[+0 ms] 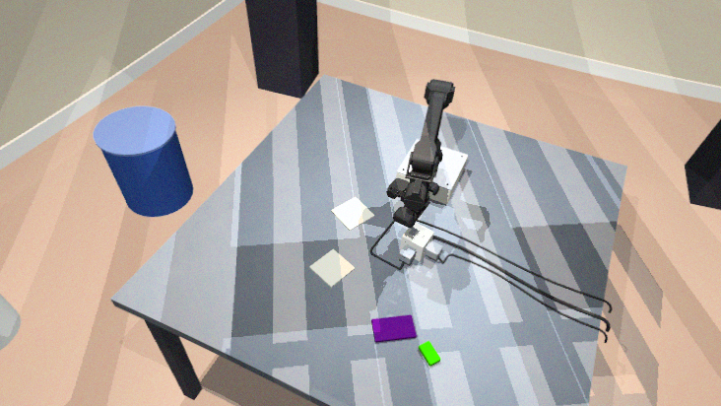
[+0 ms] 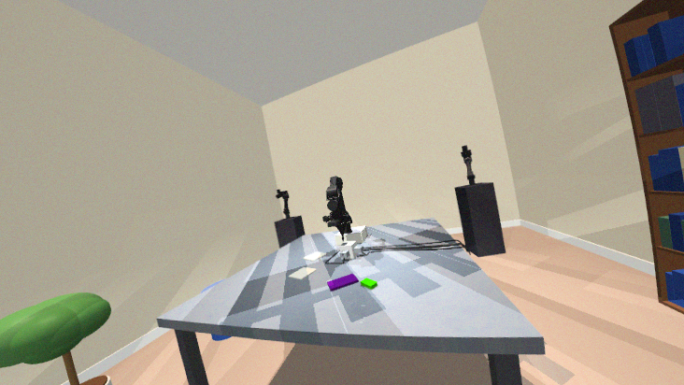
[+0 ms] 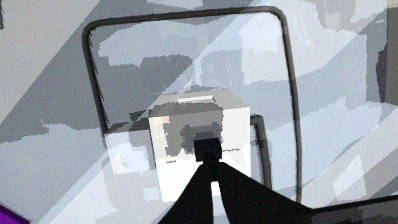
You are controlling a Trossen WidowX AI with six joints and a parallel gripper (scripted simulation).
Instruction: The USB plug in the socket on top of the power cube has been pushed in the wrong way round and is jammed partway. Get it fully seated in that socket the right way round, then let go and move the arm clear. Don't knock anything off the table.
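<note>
My gripper tip is now 10 mm above the USB plug. Round my gripper tip: purple block: 310 mm ahead, 30 mm to the left, 120 mm below; green block: 350 mm ahead, 140 mm to the left, 120 mm below.
</note>
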